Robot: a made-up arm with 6 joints.
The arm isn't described. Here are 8 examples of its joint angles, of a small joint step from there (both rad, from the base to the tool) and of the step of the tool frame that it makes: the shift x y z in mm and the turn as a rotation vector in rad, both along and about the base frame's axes.
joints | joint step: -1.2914 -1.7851 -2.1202 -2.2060 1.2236 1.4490 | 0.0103 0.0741 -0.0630 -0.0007 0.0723 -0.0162
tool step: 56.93 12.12 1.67 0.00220 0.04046 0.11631
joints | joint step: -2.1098 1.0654 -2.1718 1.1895 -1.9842 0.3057 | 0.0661 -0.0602 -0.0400 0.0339 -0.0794 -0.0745
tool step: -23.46 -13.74 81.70 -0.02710 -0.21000 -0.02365
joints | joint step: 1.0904 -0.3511 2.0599 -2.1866 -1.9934 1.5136 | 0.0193 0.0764 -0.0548 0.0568 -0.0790 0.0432
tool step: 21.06 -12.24 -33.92 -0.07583 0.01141 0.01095
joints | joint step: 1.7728 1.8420 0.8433 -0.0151 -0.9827 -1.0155 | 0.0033 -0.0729 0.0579 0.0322 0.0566 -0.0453
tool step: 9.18 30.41 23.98 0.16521 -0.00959 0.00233
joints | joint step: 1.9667 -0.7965 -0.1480 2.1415 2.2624 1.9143 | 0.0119 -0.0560 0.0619 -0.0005 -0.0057 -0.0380
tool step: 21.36 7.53 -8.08 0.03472 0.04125 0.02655
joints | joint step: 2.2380 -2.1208 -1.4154 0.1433 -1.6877 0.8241 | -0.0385 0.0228 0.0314 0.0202 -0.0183 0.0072
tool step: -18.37 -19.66 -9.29 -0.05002 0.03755 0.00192
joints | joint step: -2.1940 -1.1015 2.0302 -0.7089 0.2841 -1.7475 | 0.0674 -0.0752 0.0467 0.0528 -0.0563 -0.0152
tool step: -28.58 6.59 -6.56 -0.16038 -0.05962 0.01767
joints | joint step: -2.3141 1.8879 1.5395 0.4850 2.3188 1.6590 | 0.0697 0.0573 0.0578 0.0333 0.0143 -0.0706
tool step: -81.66 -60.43 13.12 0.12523 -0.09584 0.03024
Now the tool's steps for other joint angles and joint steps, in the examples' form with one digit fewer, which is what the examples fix.
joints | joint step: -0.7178 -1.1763 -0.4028 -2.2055 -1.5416 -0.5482 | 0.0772 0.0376 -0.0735 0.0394 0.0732 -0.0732
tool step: 21.1 -17.1 -34.6 0.0126 -0.2047 0.1534
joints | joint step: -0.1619 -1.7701 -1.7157 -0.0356 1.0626 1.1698 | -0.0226 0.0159 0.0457 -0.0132 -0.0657 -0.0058
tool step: -28.4 9.5 -19.6 0.0540 0.0759 -0.0198
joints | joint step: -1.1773 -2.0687 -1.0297 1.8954 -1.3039 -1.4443 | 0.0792 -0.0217 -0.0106 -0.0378 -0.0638 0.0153
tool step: -35.7 29.6 -20.6 -0.0920 -0.0322 0.0201
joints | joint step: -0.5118 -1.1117 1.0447 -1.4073 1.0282 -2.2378 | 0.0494 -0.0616 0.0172 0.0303 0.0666 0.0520
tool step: 4.8 -62.0 28.5 -0.1014 -0.0725 -0.1110
